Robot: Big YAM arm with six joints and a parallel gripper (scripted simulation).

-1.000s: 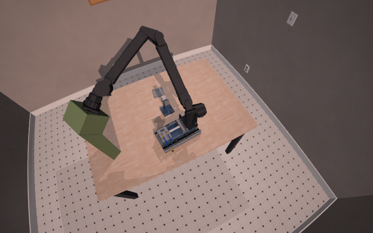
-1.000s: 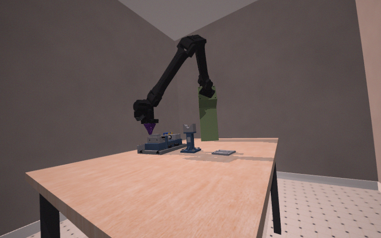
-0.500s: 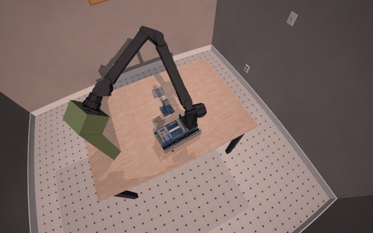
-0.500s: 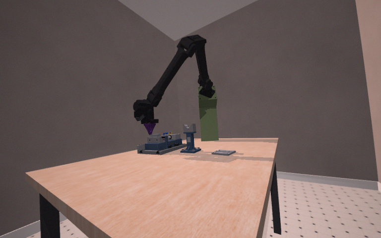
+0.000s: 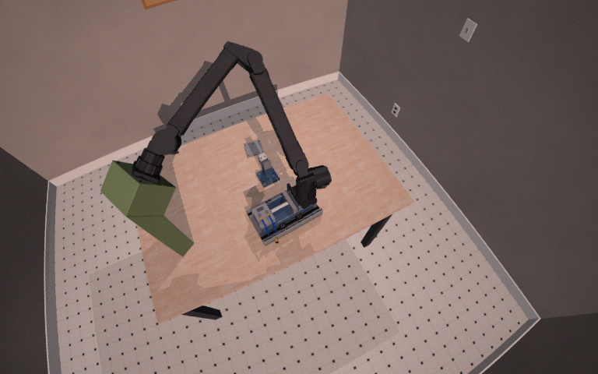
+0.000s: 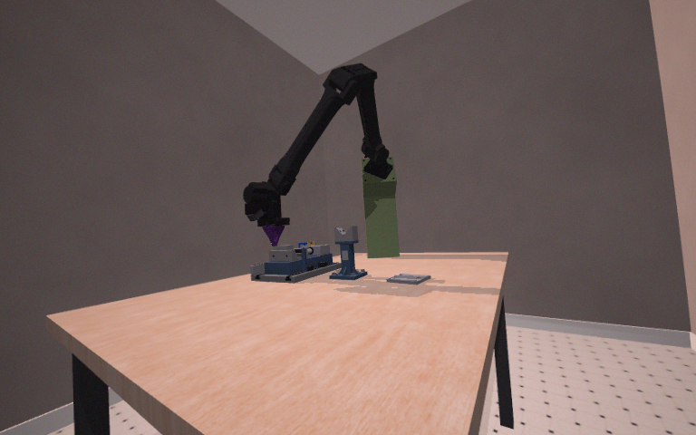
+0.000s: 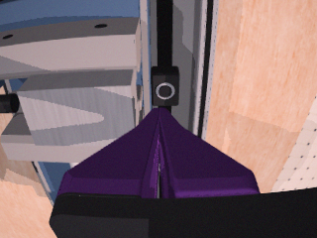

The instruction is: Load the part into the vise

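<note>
Now: hand 40 mm to the right of the part, 30 mm above it and 20 mm past it. From my hand the other things lie so: fixed jaw: 70 mm to the left, 40 mm below; work stop rod: 90 mm to the left, 50 mm behind, 30 mm below; moving jaw: 60 mm behind, 40 mm to the left, 40 mm below.
</note>
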